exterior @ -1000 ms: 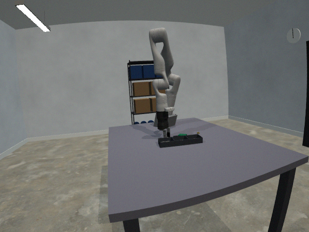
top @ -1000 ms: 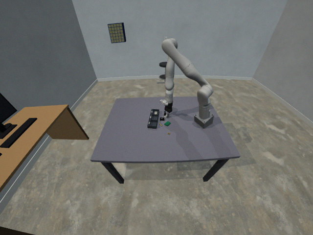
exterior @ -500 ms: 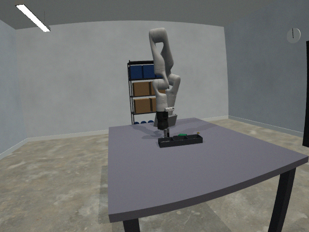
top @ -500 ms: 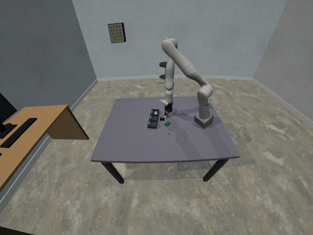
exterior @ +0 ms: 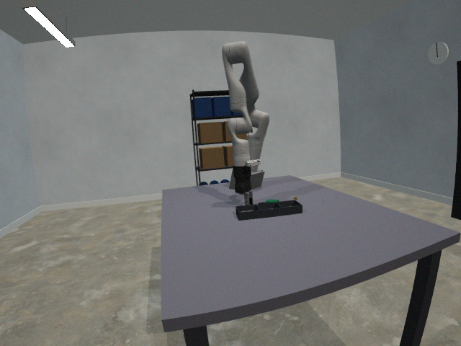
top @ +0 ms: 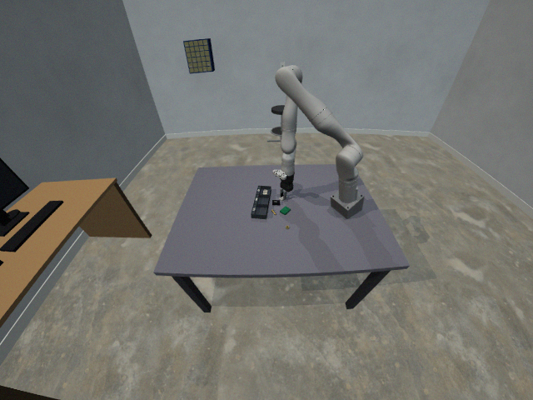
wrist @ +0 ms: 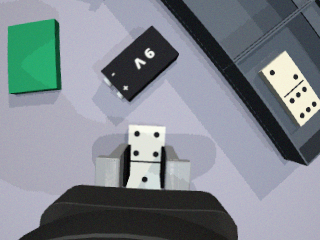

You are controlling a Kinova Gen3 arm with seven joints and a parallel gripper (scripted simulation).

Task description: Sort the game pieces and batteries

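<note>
The cream domino lies 12 cm ahead of my hand, 2 cm to the right of it and 1 cm below it. The rest, counted from my hand: green flat piece (2 cm behind, 11 cm to the left, 1 cm below); black 9-volt battery (3 cm ahead, 5 cm to the left, 1 cm below); white domino (1 cm below).
</note>
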